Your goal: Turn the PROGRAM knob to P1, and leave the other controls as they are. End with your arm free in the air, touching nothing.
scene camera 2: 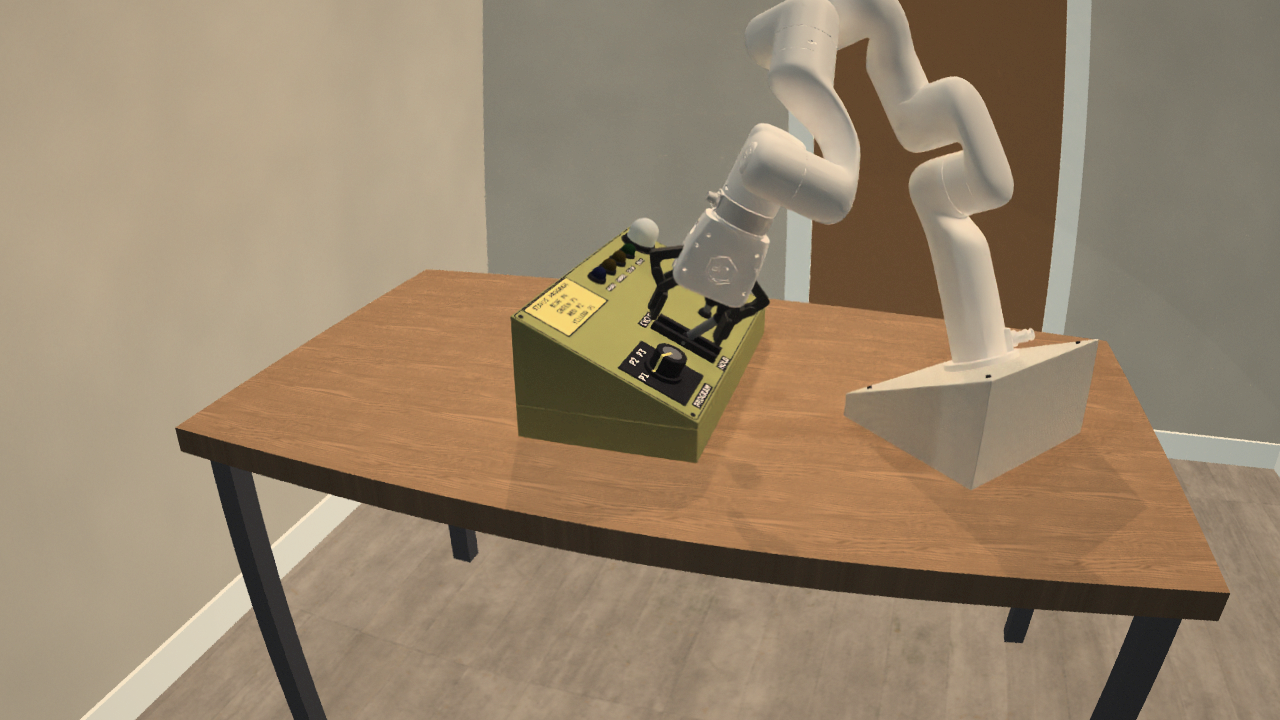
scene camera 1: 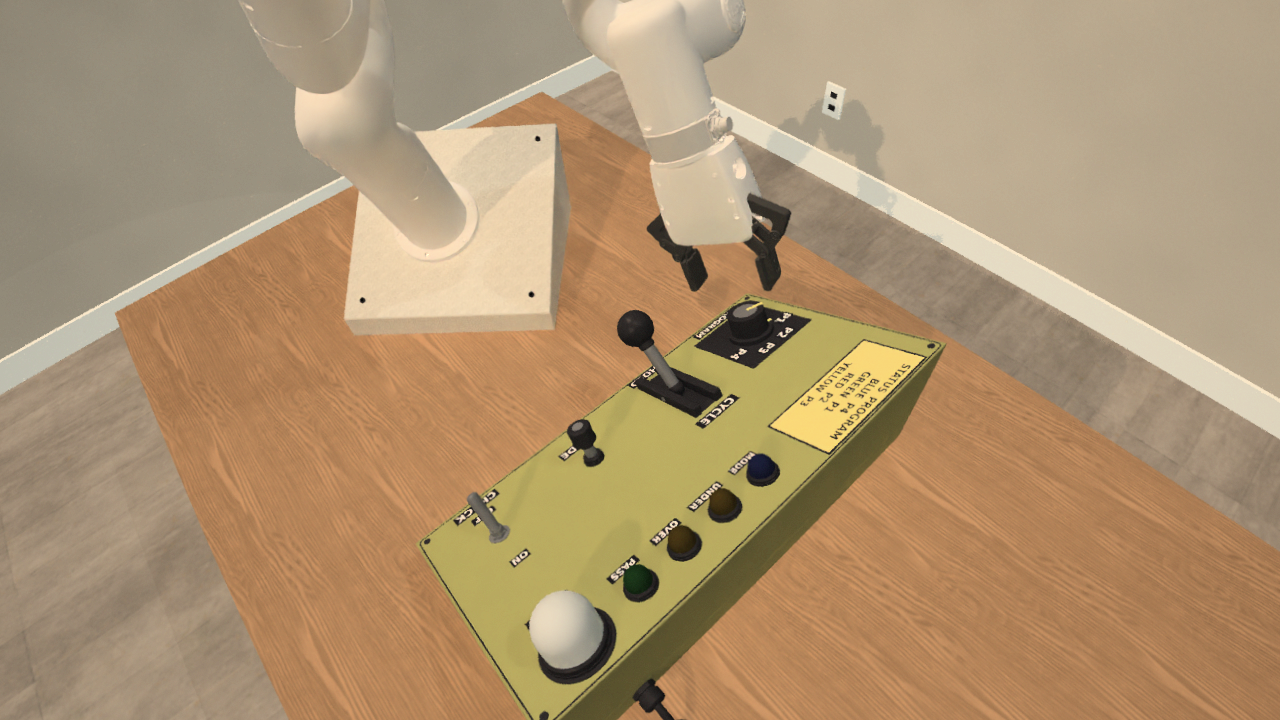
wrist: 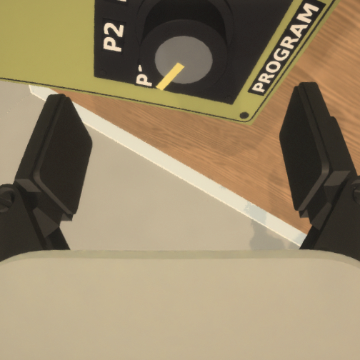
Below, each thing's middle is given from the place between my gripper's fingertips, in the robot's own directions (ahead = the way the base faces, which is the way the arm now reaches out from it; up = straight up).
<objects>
Now: hand 40 mm past the black ball cycle lever (scene camera 1: 635,328), 110 mm to the left of it and 30 mm above it. Also, from my hand: black-capped switch (scene camera 1: 580,432): 30 mm behind, 240 mm to the right, 50 mm below.
</objects>
